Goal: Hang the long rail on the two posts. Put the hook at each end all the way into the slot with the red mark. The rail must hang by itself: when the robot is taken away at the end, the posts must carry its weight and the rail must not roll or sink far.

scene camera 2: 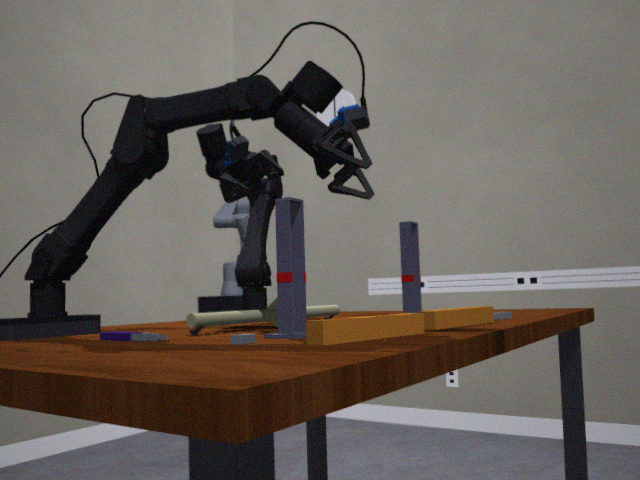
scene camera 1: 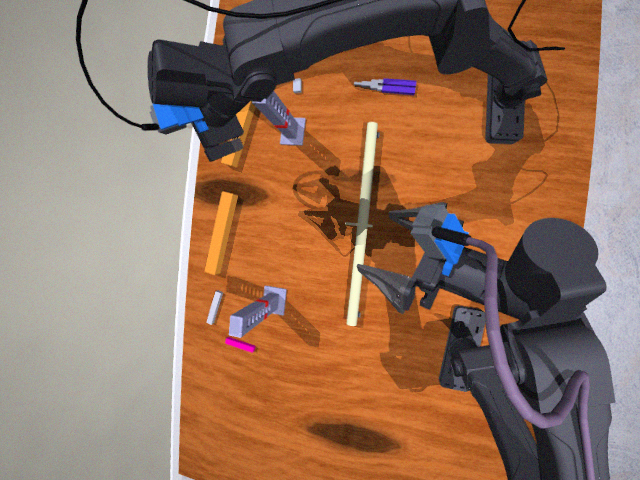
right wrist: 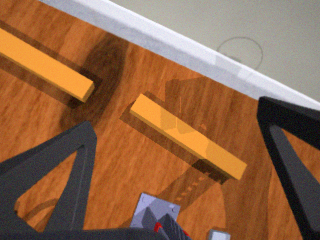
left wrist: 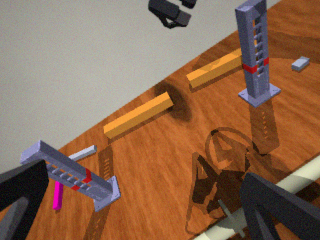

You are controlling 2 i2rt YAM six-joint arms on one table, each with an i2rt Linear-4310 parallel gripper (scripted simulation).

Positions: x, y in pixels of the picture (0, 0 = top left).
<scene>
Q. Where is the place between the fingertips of the left gripper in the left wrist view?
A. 148, 176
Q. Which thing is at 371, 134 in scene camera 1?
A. A long cream rail.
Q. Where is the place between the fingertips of the right gripper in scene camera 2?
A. At 370, 182
</scene>
